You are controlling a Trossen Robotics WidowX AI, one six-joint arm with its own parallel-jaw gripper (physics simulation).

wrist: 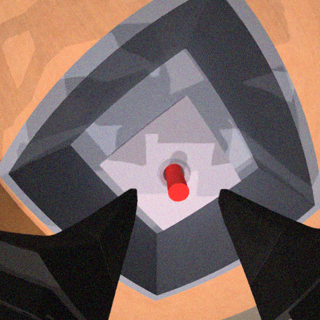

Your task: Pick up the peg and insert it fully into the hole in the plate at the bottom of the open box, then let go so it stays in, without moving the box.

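Observation:
The red peg (176,183) stands nearly upright in the hole (164,175) of the pale plate (170,212). Its upper part sticks out of the hole toward the camera; how deep its lower end sits is hidden. The plate lies at the bottom of the open grey box (60,182), in the middle of the wrist view. My gripper (178,195) is open. Its two black fingertips stand well apart, one to the left and one to the right of the peg, and neither touches it.
The dark sloping walls of the box surround the plate on all sides, with a lighter blue-grey rim. The wood-coloured table top (30,30) shows around the box. A darker brown area shows at the left edge.

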